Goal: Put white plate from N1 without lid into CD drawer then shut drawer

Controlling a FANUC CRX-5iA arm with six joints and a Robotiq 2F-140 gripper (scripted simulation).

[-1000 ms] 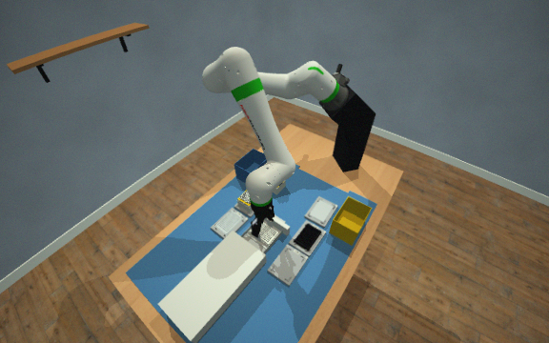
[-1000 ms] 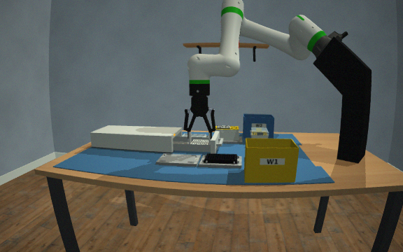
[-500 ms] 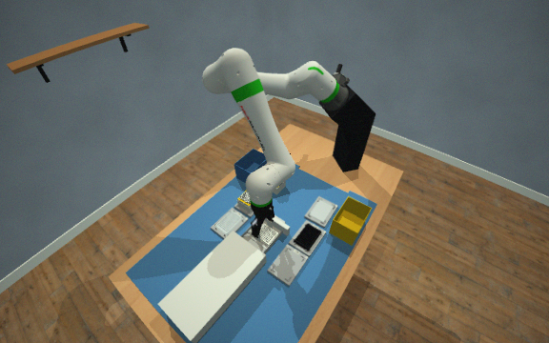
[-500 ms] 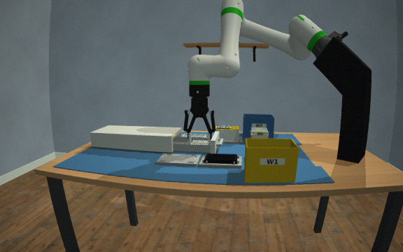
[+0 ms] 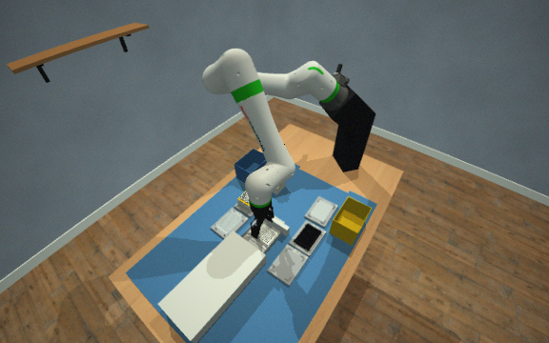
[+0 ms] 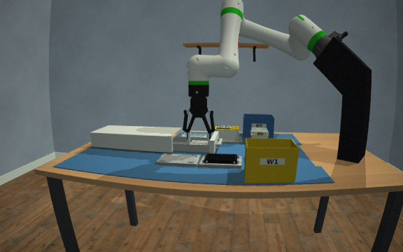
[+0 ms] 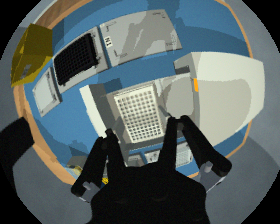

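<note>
Right now the drawer is 30 mm ahead of my hand, 20 mm below it and 10 mm to the right of it. The rest, counted from my hand: yellow-topped tip box: 170 mm behind, 160 mm to the right, 10 mm above; then grey nest N1: 170 mm to the left, 90 mm ahead, 40 mm below; then yellow bin W1: 380 mm to the left, 220 mm behind.
</note>
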